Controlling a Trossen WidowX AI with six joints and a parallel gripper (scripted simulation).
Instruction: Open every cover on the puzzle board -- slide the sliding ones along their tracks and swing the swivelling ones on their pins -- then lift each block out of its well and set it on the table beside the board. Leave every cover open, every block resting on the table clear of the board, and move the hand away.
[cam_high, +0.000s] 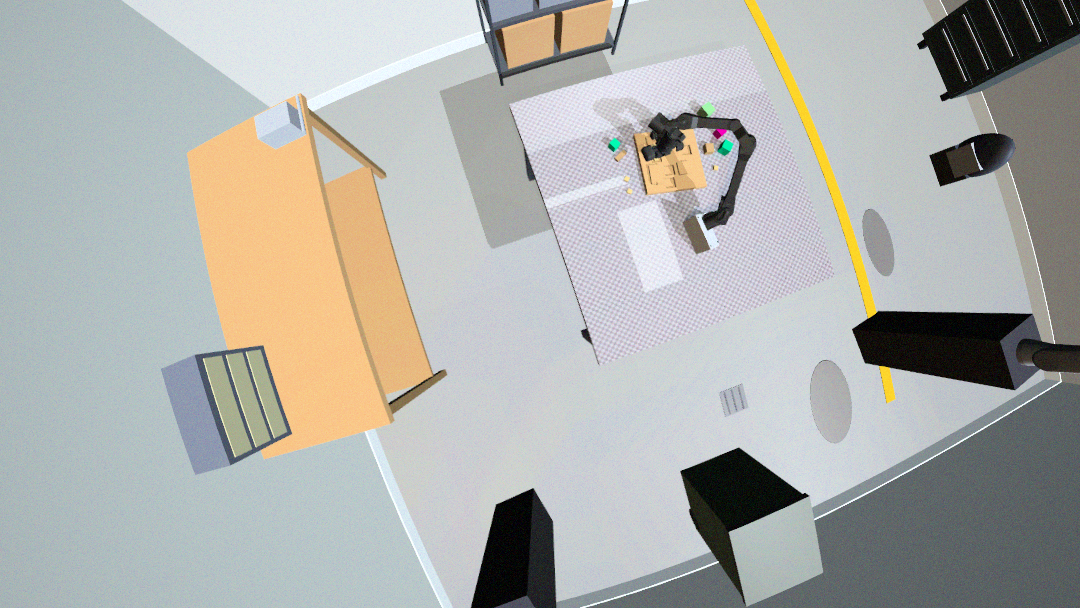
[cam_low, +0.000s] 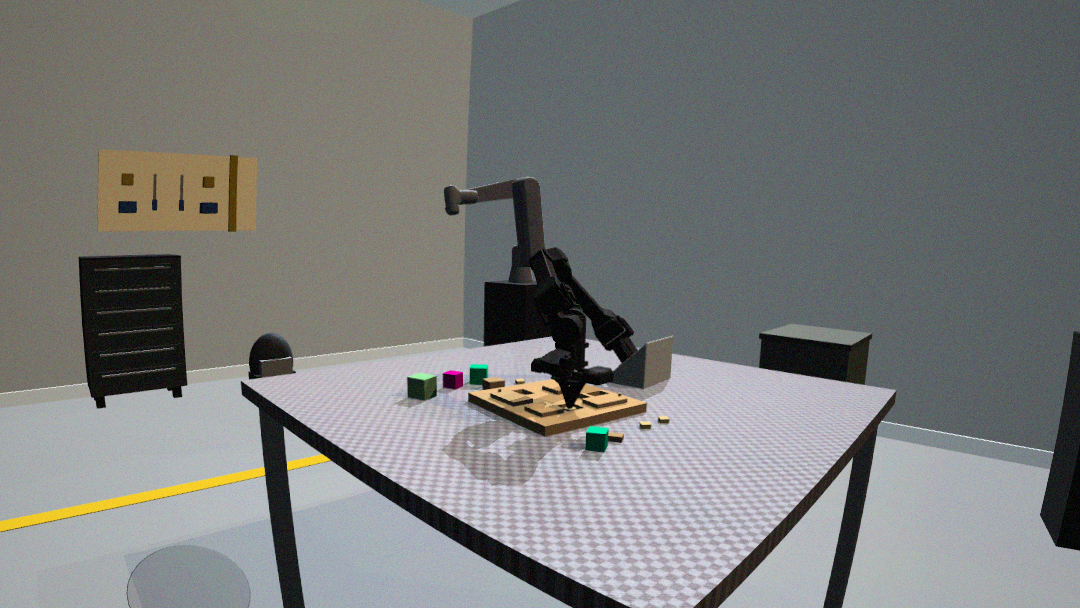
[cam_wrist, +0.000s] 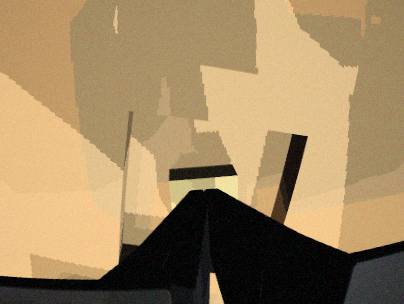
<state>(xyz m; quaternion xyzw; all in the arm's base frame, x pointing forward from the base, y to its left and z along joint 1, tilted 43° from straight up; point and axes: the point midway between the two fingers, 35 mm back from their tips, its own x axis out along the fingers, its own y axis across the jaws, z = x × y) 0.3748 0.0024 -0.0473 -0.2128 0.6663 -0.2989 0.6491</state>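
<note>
My gripper tip is now 5 cm to the left of the puzzle board and 2 cm past it. Round my gripper tip: magenta block 37 cm to the right, 2 cm behind; then light green block 36 cm to the right, 10 cm ahead, 1 cm above.
</note>
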